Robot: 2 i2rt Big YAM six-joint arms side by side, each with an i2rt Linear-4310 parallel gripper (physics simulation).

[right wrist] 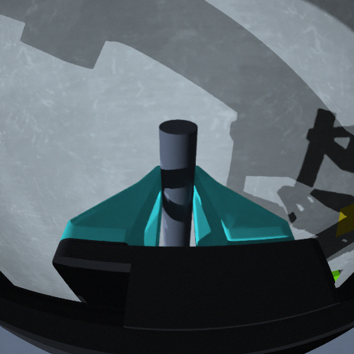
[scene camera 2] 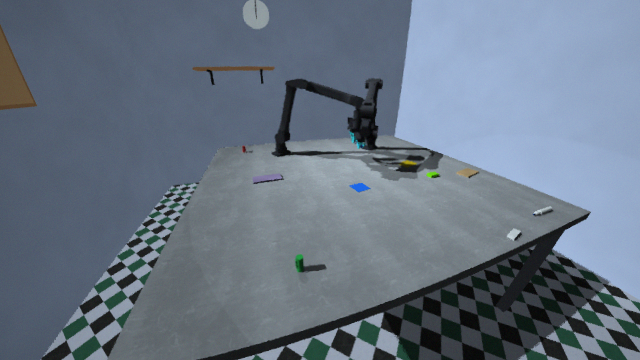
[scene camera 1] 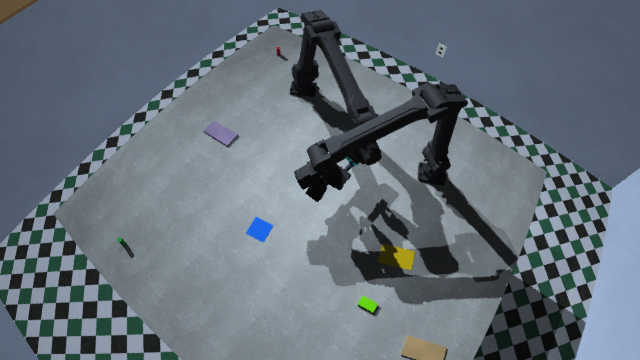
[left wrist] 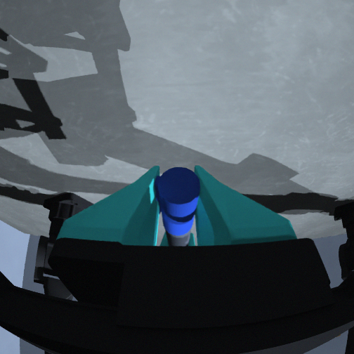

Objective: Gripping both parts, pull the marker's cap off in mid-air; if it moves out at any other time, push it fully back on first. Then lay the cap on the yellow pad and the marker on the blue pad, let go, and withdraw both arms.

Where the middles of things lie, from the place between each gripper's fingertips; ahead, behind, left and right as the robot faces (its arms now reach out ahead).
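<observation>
Blue cap (left wrist: 177, 189): 2 cm above my left hand. From my right hand, blue cap 80 mm ahead, 10 mm above.
</observation>
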